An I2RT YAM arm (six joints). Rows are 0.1 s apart.
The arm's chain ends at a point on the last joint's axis. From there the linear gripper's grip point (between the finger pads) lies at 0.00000 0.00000 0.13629 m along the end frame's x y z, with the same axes.
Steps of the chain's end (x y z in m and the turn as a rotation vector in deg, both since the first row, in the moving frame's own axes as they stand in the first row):
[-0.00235 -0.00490 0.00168 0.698 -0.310 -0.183]
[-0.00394 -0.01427 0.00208 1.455 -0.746 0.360]
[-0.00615 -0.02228 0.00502 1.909 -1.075 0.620]
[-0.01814 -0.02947 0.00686 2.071 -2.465 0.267]
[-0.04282 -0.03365 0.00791 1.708 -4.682 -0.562]
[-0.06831 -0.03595 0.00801 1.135 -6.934 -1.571]
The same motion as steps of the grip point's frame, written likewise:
[-0.00309 -0.00656 0.00167 0.698 -0.310 -0.183]
[-0.00570 -0.01774 0.00202 1.455 -0.746 0.360]
[-0.00868 -0.02683 0.00492 1.909 -1.075 0.620]
[-0.02399 -0.03441 0.00664 2.071 -2.465 0.267]
[-0.05396 -0.03765 0.00739 1.708 -4.682 -0.562]
[-0.08480 -0.03842 0.00699 1.135 -6.934 -1.571]

